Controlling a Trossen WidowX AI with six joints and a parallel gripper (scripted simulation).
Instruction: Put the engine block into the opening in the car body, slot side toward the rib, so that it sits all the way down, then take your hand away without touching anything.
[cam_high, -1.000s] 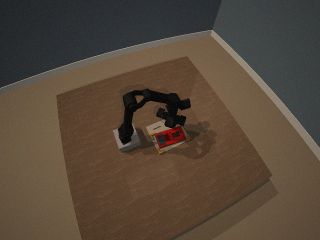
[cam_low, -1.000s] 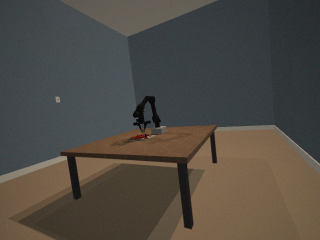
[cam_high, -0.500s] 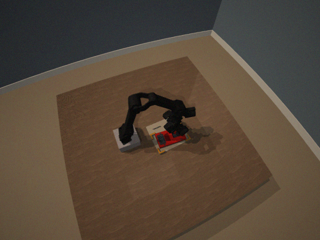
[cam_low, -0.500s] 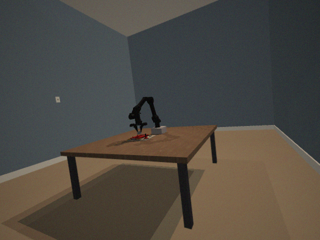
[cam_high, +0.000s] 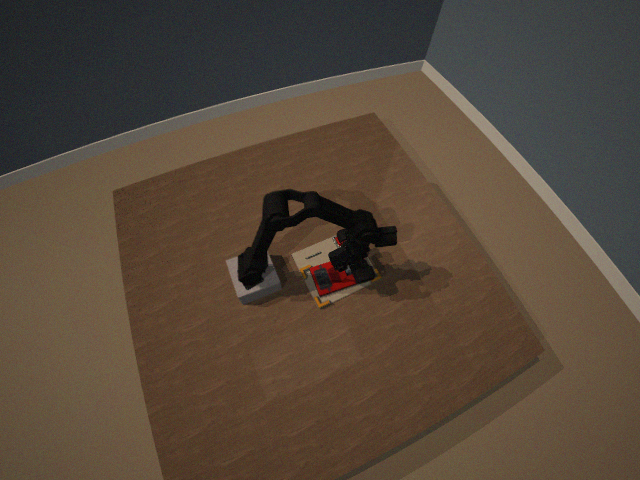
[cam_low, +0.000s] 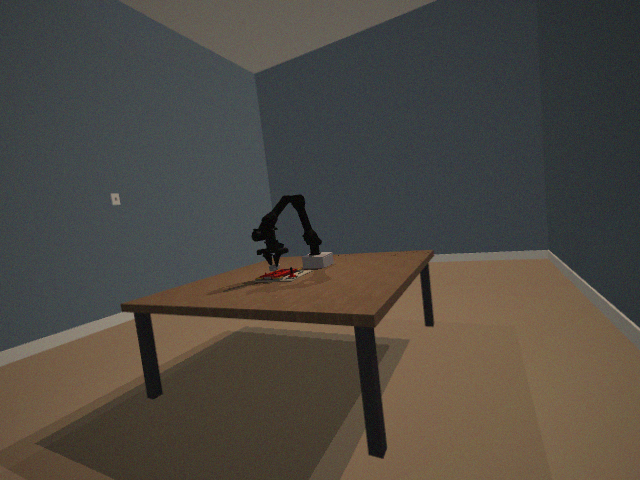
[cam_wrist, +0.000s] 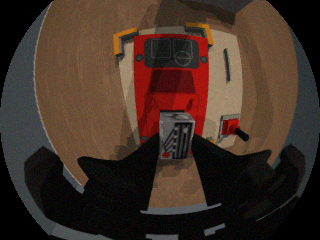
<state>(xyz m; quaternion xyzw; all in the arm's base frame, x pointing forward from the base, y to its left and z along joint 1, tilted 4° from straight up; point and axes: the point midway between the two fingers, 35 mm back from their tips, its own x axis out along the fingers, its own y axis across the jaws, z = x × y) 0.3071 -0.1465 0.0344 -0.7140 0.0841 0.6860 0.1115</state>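
My gripper tip is now 1 cm above the grey engine block.
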